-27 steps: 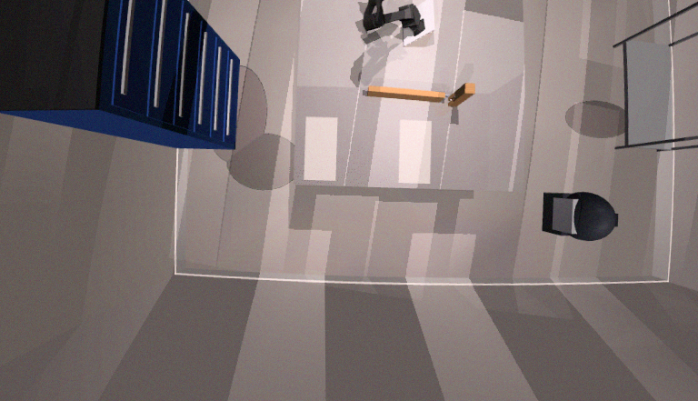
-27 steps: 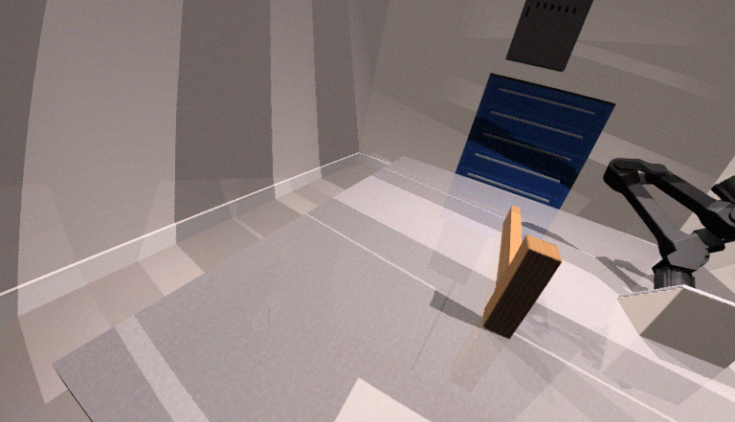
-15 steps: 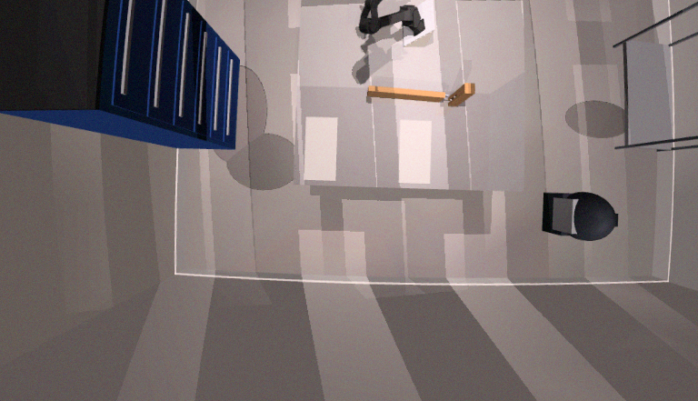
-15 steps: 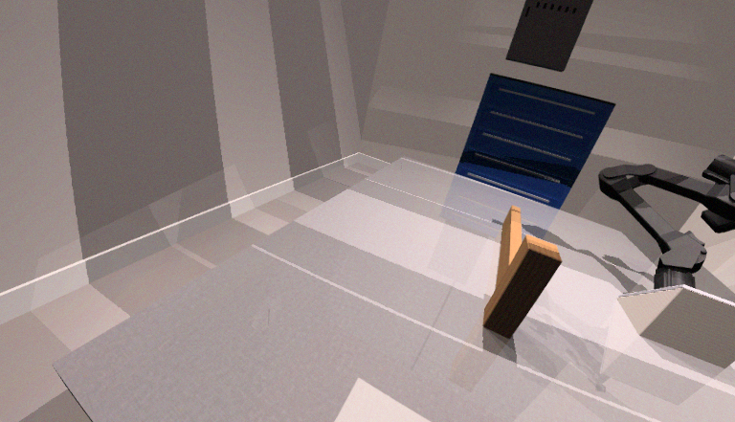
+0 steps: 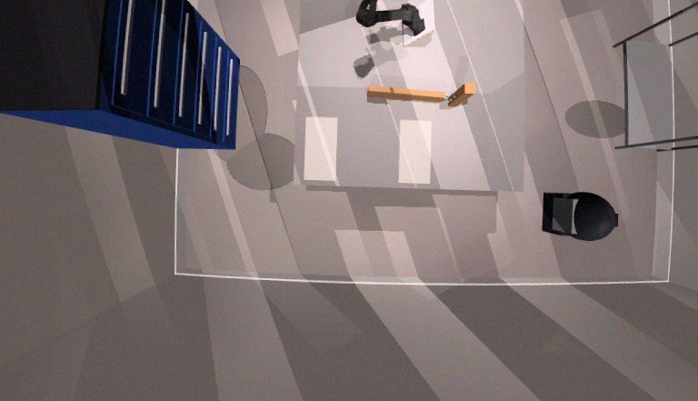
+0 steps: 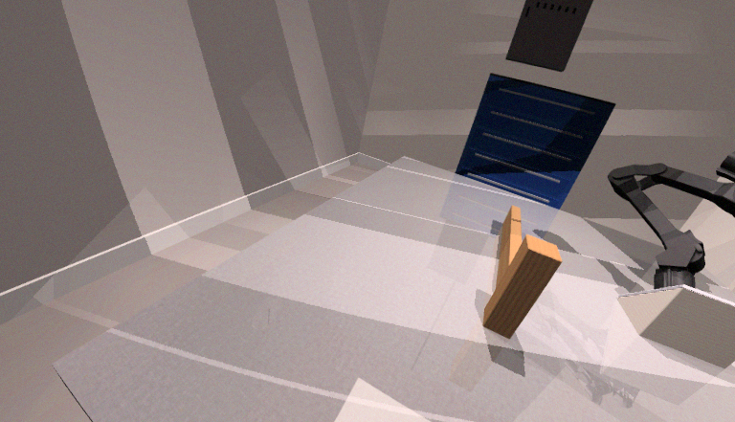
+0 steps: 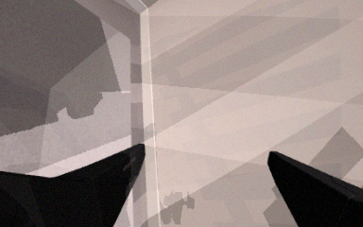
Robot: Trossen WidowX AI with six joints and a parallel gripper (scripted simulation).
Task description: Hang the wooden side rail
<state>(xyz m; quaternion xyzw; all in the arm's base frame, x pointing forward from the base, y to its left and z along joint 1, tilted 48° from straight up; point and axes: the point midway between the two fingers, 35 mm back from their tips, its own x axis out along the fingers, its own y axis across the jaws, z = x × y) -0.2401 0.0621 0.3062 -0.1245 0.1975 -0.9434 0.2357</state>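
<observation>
The headboard post is 670 mm ahead of my gripper tip, 380 mm to the left of it and 230 mm below it.
</observation>
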